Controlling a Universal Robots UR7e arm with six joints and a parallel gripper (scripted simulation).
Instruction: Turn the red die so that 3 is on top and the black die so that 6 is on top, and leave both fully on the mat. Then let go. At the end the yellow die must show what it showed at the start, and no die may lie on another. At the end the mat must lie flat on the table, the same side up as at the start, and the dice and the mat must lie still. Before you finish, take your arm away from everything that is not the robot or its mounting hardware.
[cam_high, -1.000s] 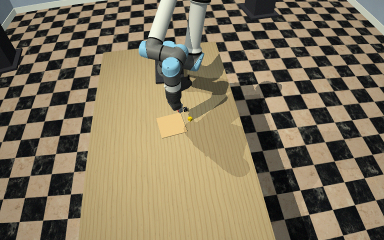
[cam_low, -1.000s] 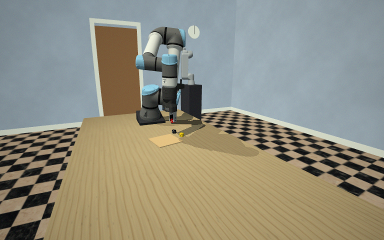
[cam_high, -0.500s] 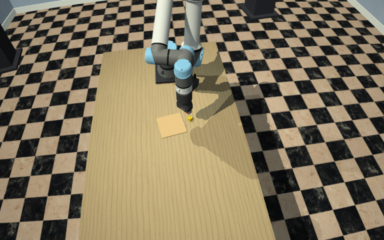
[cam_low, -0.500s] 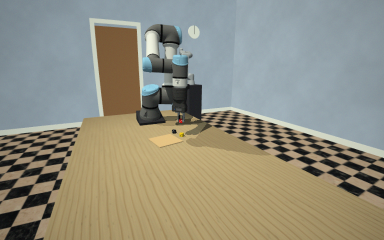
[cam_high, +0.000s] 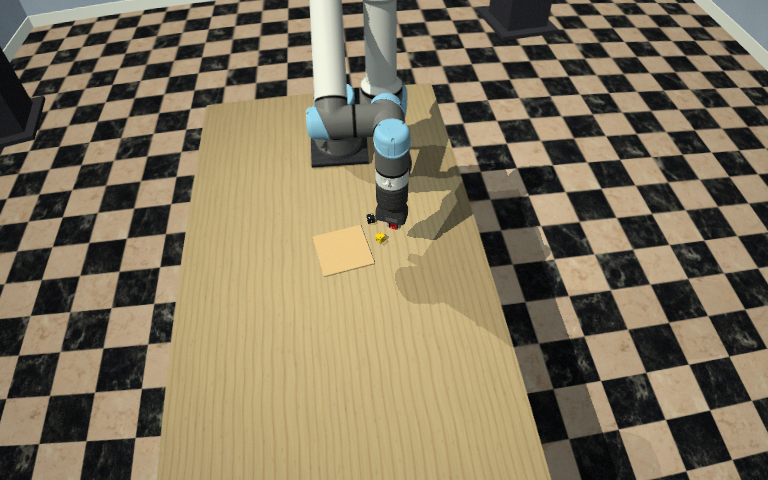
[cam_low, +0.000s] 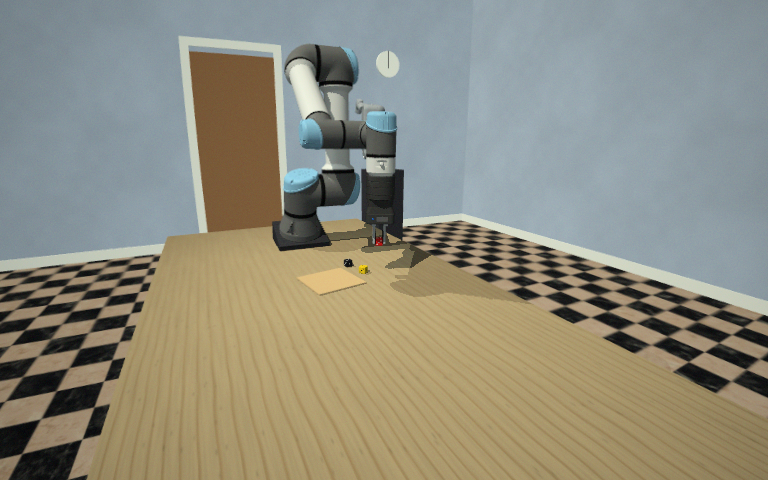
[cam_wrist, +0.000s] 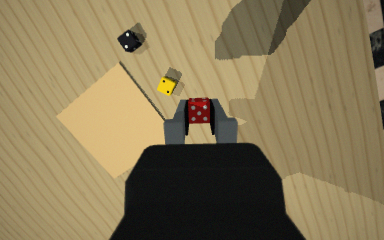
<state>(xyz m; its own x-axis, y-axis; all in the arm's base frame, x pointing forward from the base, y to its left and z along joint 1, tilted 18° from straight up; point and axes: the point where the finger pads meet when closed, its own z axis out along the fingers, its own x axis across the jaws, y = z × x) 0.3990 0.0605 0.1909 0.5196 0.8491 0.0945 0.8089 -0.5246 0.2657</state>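
The yellow die is 40 mm behind my hand, 30 mm to the right of it and 100 mm below it. Round my hand: black die 110 mm behind, 40 mm to the right, 100 mm below; red die 10 mm below; tan mat 30 mm behind, 140 mm to the right, 110 mm below.
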